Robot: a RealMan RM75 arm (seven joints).
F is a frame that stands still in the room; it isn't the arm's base.
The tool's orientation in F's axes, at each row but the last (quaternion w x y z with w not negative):
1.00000, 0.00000, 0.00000, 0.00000
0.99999, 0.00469, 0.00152, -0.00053
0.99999, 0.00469, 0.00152, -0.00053
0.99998, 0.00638, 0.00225, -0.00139
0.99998, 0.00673, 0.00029, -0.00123
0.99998, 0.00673, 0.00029, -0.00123
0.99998, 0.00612, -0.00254, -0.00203
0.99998, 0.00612, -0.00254, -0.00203
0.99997, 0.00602, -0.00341, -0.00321
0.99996, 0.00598, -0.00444, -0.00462
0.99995, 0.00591, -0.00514, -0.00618
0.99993, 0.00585, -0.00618, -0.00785
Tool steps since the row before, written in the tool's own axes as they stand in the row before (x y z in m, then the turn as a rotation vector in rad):
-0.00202, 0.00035, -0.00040, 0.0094, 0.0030, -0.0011
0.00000, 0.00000, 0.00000, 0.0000, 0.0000, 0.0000
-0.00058, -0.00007, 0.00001, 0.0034, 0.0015, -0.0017
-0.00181, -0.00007, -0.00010, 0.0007, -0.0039, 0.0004
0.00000, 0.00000, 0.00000, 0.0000, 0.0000, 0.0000
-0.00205, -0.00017, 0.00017, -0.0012, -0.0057, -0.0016
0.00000, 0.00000, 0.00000, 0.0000, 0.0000, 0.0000
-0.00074, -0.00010, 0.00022, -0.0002, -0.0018, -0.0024
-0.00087, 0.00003, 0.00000, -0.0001, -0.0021, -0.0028
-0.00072, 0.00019, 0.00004, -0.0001, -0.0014, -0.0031
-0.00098, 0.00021, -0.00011, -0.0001, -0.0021, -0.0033
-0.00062, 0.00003, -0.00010, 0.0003, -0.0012, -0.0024
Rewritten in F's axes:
-0.00202, 0.00035, -0.00040, 0.0094, 0.0030, -0.0011
0.00000, 0.00000, 0.00000, 0.0000, 0.0000, 0.0000
-0.00058, -0.00007, 0.00001, 0.0034, 0.0015, -0.0017
-0.00181, -0.00006, -0.00009, 0.0007, -0.0039, 0.0003
0.00000, 0.00000, 0.00000, 0.0000, 0.0000, 0.0000
-0.00205, -0.00017, 0.00017, -0.0012, -0.0057, -0.0017
0.00000, 0.00000, 0.00000, 0.0000, 0.0000, 0.0000
-0.00074, -0.00010, 0.00022, -0.0002, -0.0018, -0.0024
-0.00087, 0.00004, -0.00001, -0.0001, -0.0021, -0.0028
-0.00072, 0.00020, 0.00004, -0.0001, -0.0014, -0.0031
-0.00098, 0.00022, -0.00012, -0.0001, -0.0021, -0.0033
-0.00062, 0.00004, -0.00011, 0.0003, -0.0012, -0.0024

